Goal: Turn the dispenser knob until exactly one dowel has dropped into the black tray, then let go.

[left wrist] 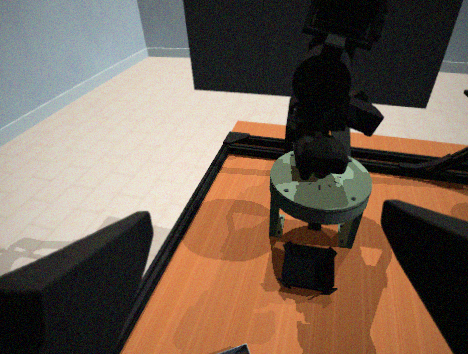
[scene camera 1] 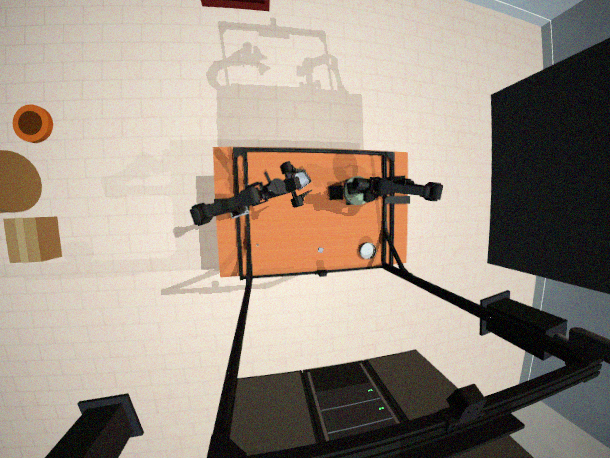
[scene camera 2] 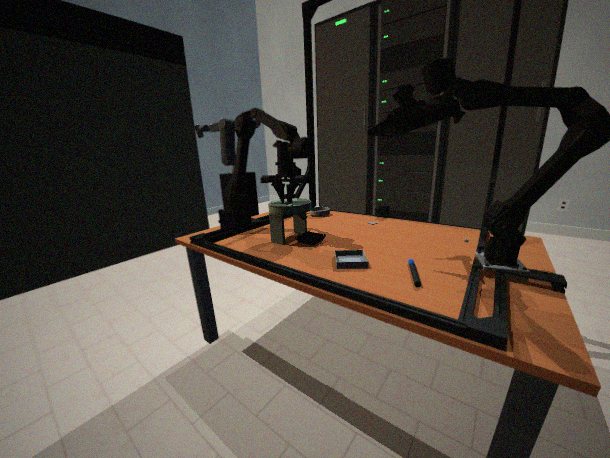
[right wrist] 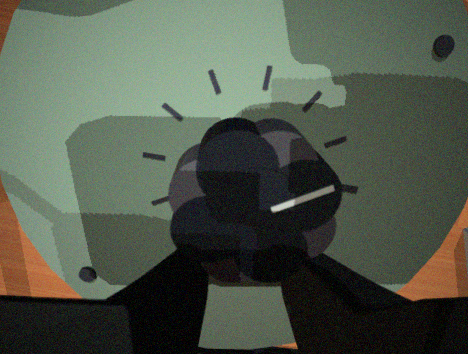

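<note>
A round green dispenser stands on legs on the table. Its dark lobed knob sits on top, with its white pointer line aimed right, near the rightmost dial mark in the right wrist view. My right gripper is shut on the knob from above. The black tray lies at the dispenser's foot; its inside is too dark to show whether a dowel lies there. My left gripper is open and empty, high above the table.
A shallow grey box and a dark pen-like stick with a blue end lie on the table. A round dish and a small grey piece lie farther off. A black frame edges the table.
</note>
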